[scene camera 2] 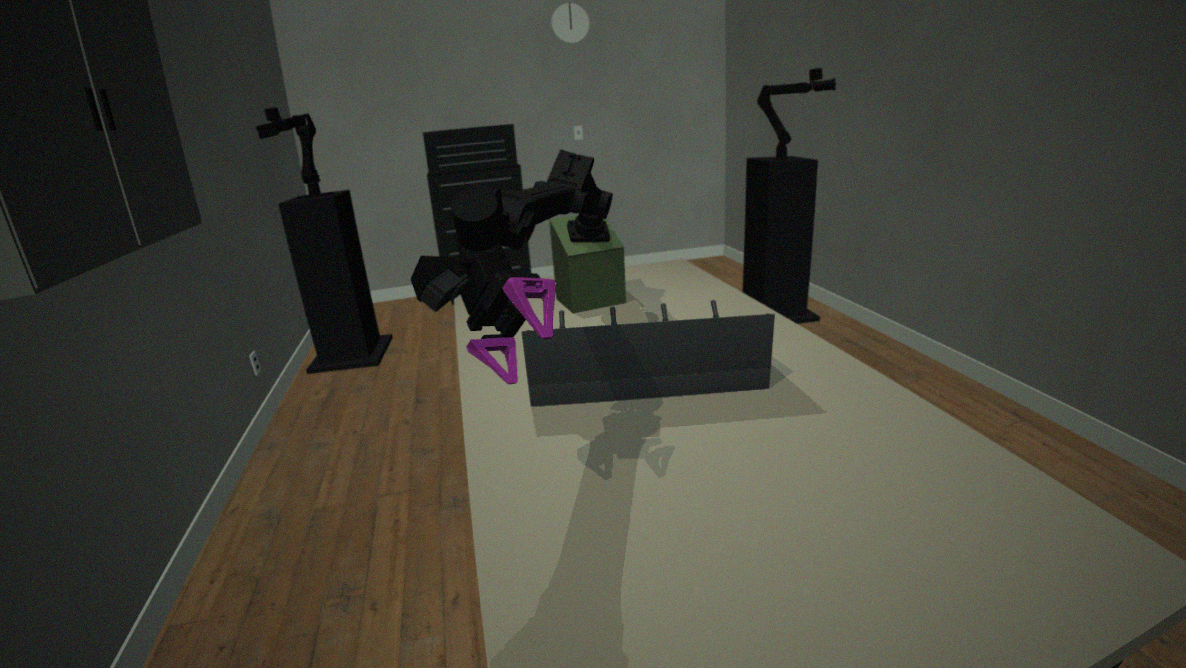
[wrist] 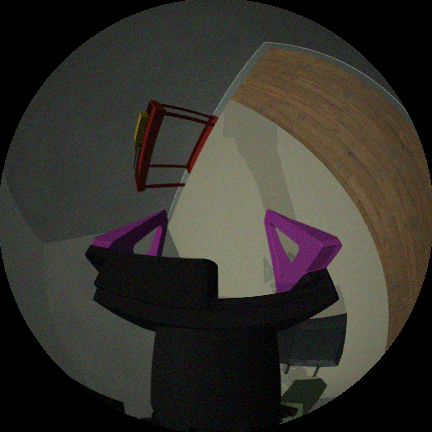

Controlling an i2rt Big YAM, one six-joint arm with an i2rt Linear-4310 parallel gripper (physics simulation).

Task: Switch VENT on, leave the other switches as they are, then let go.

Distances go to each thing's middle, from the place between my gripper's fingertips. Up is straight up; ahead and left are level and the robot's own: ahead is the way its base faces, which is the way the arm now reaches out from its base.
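Scene:
The dark switch panel (scene camera 2: 615, 362) is what I am looking at, and it sits 0.2 m below my hand, 0.25 m to the left of it and 0.46 m behind it.

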